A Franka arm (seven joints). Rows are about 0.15 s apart.
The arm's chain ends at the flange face. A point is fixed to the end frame.
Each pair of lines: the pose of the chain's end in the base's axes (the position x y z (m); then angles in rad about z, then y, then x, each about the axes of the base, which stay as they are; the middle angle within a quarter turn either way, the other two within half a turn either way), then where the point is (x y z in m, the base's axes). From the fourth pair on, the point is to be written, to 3 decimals.
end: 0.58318 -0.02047 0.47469 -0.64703 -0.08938 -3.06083
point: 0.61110 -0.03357 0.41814
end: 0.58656 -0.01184 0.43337 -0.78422 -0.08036 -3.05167
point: 0.61707 -0.01981 0.37720
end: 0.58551 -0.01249 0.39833 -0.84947 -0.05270 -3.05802
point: 0.61831 -0.01859 0.34323
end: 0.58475 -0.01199 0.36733 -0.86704 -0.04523 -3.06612
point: 0.618 -0.018 0.313
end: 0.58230 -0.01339 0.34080 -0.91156 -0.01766 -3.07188
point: 0.618 -0.018 0.287
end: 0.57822 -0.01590 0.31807 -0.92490 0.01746 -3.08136
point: 0.615 -0.021 0.266
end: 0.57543 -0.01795 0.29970 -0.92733 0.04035 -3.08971
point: 0.614 -0.023 0.248
